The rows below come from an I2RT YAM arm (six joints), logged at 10 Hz.
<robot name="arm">
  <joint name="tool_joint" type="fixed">
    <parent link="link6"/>
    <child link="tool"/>
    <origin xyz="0 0 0" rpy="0 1.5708 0"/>
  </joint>
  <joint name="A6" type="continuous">
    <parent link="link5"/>
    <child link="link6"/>
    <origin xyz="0.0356 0 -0.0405"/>
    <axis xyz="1 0 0"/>
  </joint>
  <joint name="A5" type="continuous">
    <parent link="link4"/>
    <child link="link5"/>
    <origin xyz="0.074 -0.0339 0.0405"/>
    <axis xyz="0 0 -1"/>
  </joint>
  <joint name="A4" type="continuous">
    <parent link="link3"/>
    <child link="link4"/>
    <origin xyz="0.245 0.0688 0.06"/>
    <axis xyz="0 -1 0"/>
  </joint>
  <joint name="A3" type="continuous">
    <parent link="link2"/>
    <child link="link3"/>
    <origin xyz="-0.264 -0.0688 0"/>
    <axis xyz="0 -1 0"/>
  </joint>
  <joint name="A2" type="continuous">
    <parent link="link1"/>
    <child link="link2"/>
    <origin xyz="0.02 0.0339 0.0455"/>
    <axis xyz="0 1 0"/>
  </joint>
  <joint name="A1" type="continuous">
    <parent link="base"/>
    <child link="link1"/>
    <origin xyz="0 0 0.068"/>
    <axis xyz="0 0 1"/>
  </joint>
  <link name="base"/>
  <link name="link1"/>
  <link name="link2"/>
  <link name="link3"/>
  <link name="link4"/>
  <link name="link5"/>
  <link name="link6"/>
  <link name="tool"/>
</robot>
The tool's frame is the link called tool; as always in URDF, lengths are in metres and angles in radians. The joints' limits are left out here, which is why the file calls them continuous.
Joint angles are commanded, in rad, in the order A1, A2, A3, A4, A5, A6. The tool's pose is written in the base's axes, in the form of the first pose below.
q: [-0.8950, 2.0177, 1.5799, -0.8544, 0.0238, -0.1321]
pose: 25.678 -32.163 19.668 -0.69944 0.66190 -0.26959 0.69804 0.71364 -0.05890
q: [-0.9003, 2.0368, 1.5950, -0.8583, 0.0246, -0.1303]
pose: 25.722 -32.575 19.324 -0.69598 0.66854 -0.26205 0.70289 0.70891 -0.05824
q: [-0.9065, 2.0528, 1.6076, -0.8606, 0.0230, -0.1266]
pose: 25.708 -32.965 19.030 -0.69008 0.67656 -0.25700 0.70940 0.70265 -0.05509
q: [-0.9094, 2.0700, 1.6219, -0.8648, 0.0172, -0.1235]
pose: 25.819 -33.271 18.724 -0.68691 0.68200 -0.25105 0.71252 0.70001 -0.04792
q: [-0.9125, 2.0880, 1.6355, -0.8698, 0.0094, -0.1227]
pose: 25.917 -33.566 18.358 -0.68551 0.68633 -0.24298 0.71388 0.69917 -0.03914
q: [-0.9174, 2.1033, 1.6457, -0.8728, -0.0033, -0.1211]
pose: 25.931 -33.852 18.008 -0.68195 0.69203 -0.23673 0.71641 0.69721 -0.02558
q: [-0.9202, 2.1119, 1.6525, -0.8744, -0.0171, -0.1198]
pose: 25.966 -34.013 17.840 -0.67931 0.69518 -0.23508 0.71713 0.69685 -0.01156
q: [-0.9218, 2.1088, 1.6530, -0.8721, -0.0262, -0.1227]
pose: 25.944 -34.045 17.986 -0.67924 0.69293 -0.24182 0.71485 0.69927 -0.00420
